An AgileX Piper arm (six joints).
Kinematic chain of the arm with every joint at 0, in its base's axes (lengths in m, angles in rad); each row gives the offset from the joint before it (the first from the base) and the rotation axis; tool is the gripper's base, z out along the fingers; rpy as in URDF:
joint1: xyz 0 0 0.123 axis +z
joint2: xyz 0 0 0 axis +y
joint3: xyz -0.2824 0 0.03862 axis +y
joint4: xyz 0.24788 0 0.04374 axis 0.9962 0 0.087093
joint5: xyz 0 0 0 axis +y
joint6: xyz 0.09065 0 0.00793 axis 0.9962 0 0.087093
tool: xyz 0 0 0 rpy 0 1.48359 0
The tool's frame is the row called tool.
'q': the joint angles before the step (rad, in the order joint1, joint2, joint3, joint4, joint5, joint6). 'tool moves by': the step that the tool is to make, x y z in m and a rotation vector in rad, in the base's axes. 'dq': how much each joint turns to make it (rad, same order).
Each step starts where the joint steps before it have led.
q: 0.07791, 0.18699, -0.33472, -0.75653, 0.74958, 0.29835
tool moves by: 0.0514, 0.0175, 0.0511, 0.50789, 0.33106, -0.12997
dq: -0.09630, 0.44932, -0.37104, 0.49980, 0.27231, 0.00404
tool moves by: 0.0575, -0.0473, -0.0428, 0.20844, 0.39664, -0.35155
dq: -0.33652, 0.42070, -0.06555, 0.12793, 0.07359, 0.00429
